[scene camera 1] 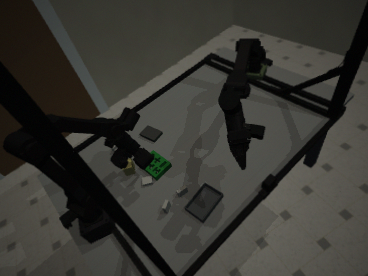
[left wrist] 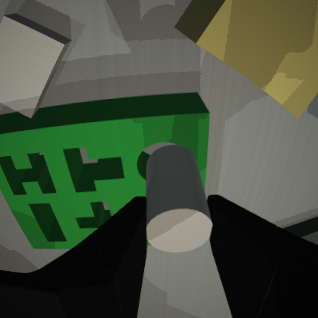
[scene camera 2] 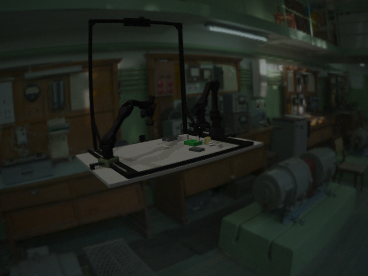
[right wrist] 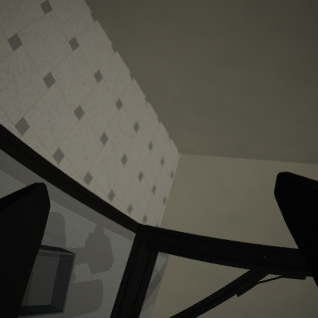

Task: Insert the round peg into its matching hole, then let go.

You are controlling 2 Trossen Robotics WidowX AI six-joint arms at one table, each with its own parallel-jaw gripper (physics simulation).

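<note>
A dark grey round peg with a pale end is held between the fingers of my left gripper. The peg is over the round hole of the green board and hides most of it; a dark crescent of the hole shows at its left. Whether the peg's far end is inside the hole I cannot tell. The board also has H-, T-, bar- and cross-shaped holes. My right gripper is open and empty, high above the table, away from the board.
A yellow block and a white block lie close to the board. Two small blocks lie near a dark tray. A dark flat plate lies behind the board in scene camera 1.
</note>
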